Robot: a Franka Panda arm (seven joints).
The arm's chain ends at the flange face. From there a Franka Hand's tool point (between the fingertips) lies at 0.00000 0.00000 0.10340 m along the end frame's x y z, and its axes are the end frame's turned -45 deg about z.
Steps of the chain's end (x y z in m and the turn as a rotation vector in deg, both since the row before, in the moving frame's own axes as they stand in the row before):
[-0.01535, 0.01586, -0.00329, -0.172, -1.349, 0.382]
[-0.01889, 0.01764, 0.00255, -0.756, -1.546, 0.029]
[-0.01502, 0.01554, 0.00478, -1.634, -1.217, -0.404]
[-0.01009, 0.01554, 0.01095, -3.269, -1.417, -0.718]
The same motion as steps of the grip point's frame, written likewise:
[-0.02400, -0.00115, -0.00332, 0.832, -1.076, 0.382]
[-0.02877, -0.00189, 0.00250, 0.559, -1.628, 0.029]
[-0.02524, 0.00091, 0.00471, -0.295, -2.016, -0.404]
[-0.02408, 0.00625, 0.01075, -1.310, -3.314, -0.718]

